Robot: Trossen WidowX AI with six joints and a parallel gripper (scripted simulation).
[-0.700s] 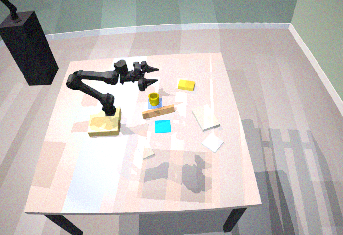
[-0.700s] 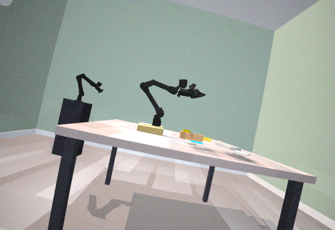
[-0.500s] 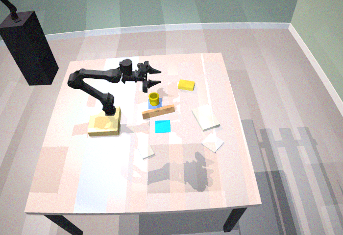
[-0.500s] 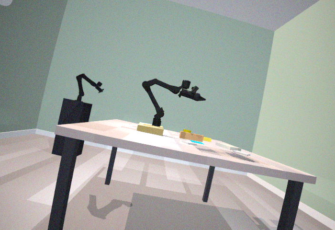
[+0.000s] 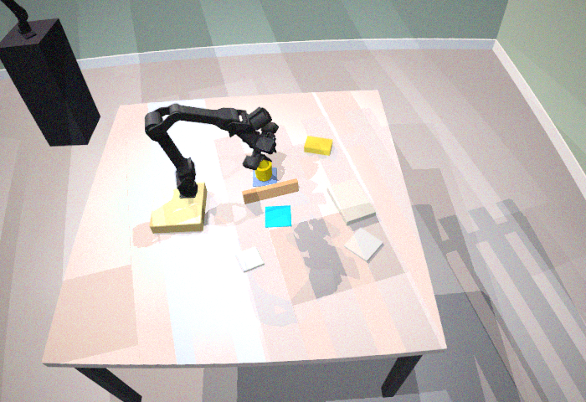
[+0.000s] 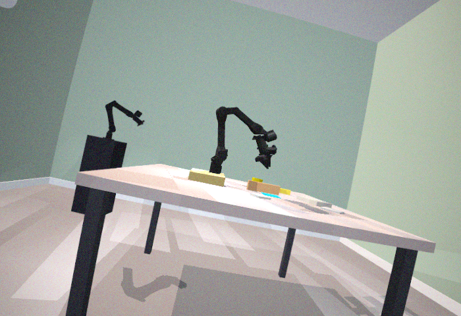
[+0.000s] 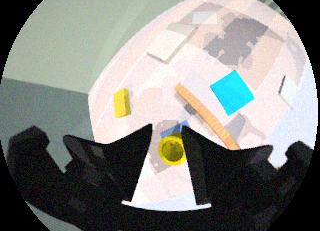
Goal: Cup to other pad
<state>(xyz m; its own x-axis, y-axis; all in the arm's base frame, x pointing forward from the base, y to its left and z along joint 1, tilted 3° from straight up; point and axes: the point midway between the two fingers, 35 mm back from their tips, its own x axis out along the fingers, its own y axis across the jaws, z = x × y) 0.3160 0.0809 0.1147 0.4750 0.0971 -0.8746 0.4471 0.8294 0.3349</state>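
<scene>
My gripper tip is now 50 mm past the yellow cup, 40 mm to the right of it and 120 mm above it. The rest, counted from my gripper tip: cyan pad (10 mm ahead, 160 mm to the right, 160 mm below); yellow block (170 mm ahead, 200 mm to the left, 140 mm below); wooden bar (20 mm behind, 60 mm to the right, 140 mm below).
</scene>
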